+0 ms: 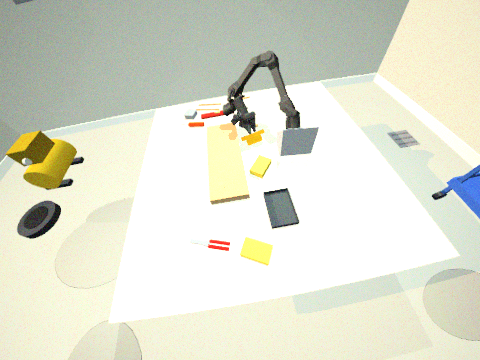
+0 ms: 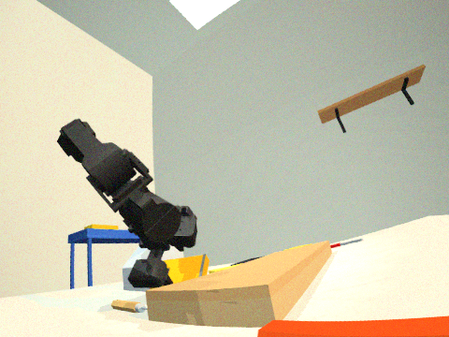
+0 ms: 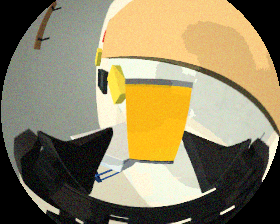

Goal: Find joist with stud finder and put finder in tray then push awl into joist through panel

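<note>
My gripper tip is now 20 mm past the yellow stud finder, 20 mm to the right of it and 40 mm above it. From my gripper tip the other things lie so: red level: 180 mm ahead, 320 mm to the right, 40 mm below; then dark tray: 30 mm behind, 440 mm to the left, 50 mm below; then awl: 20 mm ahead, 130 mm to the right, 50 mm below.
</note>
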